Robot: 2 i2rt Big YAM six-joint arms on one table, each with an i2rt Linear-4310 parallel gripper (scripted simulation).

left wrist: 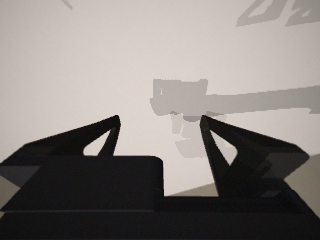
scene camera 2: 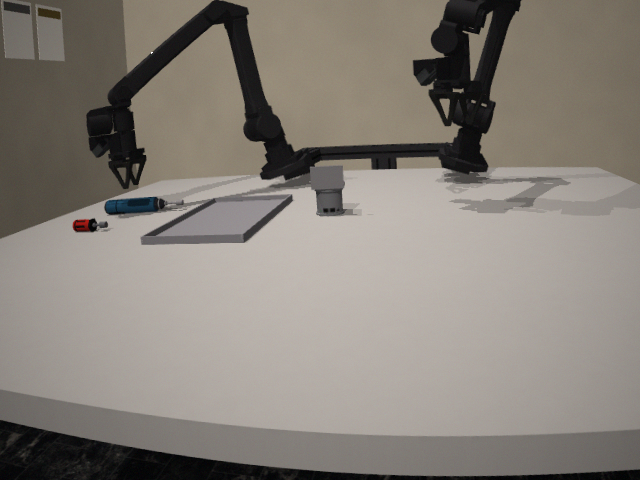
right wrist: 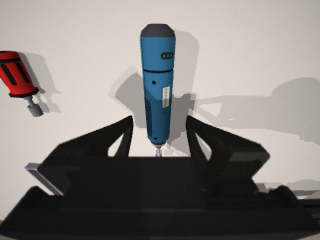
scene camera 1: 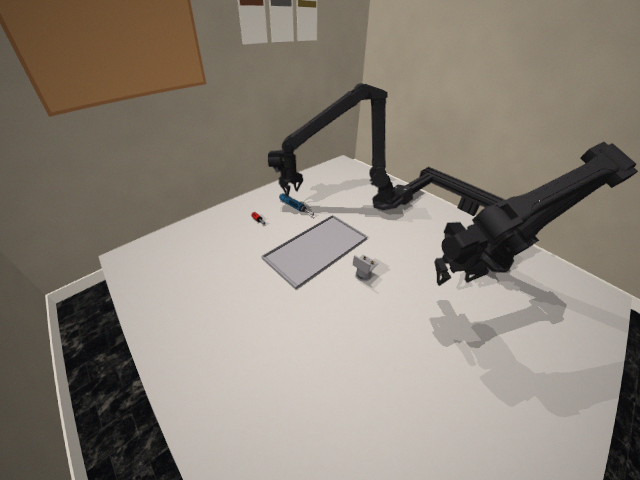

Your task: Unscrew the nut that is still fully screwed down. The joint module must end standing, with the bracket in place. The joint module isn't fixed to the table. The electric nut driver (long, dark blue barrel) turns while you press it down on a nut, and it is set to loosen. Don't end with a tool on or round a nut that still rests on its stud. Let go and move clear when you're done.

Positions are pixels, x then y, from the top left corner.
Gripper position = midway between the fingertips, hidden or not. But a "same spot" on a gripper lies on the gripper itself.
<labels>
my left gripper: left wrist 160, 119; scene camera 2; scene camera 1; not seen in the right wrist view (out of frame)
same spot on my left gripper: (scene camera 1: 440, 263) = (scene camera 2: 439, 89)
</labels>
